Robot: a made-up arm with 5 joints.
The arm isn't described. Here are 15 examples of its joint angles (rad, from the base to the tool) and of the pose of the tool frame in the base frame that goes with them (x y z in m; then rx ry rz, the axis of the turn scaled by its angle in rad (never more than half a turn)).
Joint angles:
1: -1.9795 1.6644 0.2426 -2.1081 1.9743
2: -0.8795 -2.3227 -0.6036 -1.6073 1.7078
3: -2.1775 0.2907 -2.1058 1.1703 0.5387
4: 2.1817 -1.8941 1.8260 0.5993 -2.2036
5: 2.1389 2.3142 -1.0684 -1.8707 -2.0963
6: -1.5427 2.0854 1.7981 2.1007 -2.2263
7: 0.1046 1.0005 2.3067 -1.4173 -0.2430
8: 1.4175 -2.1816 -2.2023 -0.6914 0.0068
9: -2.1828 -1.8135 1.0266 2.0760 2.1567
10: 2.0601 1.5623 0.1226 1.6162 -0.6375
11: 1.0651 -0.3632 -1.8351 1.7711 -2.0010
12: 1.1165 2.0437 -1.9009 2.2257 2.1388
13: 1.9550 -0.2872 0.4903 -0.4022 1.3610
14: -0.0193 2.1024 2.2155 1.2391 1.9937
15: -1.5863 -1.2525 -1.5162 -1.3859 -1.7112
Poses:
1: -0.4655 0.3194 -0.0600 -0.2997 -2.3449 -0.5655
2: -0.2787 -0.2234 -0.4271 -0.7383 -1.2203 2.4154
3: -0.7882 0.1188 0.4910 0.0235 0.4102 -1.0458
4: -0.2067 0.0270 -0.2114 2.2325 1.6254 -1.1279
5: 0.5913 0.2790 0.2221 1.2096 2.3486 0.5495
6: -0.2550 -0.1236 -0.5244 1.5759 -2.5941 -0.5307
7: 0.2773 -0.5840 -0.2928 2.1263 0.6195 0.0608
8: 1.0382 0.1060 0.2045 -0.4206 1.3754 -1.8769
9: -0.2570 -0.2014 -0.0359 1.1943 -2.1211 0.2814
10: -0.2610 0.2665 0.6443 1.9734 0.0954 -2.2975
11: 0.5965 0.5962 -0.0760 -1.1398 1.2275 1.7093
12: 0.6577 -0.2002 -0.1922 1.4167 -2.5016 0.2964
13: 0.1284 0.0549 0.2275 -0.6681 -0.0724 -0.0299
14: 0.0263 -0.0884 -0.0291 -1.2804 -0.8807 -0.1497
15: -0.7943 -0.1194 -0.5641 2.0388 -2.0134 -0.0263
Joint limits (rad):
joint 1: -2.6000..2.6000
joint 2: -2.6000..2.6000
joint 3: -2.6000..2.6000
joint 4: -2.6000..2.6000
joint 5: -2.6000..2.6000
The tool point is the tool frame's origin. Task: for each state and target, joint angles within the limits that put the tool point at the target. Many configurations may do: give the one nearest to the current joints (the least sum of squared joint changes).
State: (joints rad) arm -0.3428 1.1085 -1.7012 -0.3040 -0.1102
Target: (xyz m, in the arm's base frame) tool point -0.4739 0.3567 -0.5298
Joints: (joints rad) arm -0.4919 0.9789 -1.3601 -0.4340 0.1543
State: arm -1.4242 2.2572 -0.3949 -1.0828 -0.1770
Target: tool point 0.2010 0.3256 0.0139
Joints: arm -1.0647 2.2463 0.3998 -0.9236 -0.1129
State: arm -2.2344 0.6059 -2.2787 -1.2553 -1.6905
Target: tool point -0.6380 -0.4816 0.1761
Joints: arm -1.7260 0.5788 -2.1470 -1.6183 -1.5829
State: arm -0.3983 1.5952 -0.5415 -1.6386 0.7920
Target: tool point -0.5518 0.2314 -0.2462
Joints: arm -0.6863 0.8009 -1.3195 -1.4117 0.1796
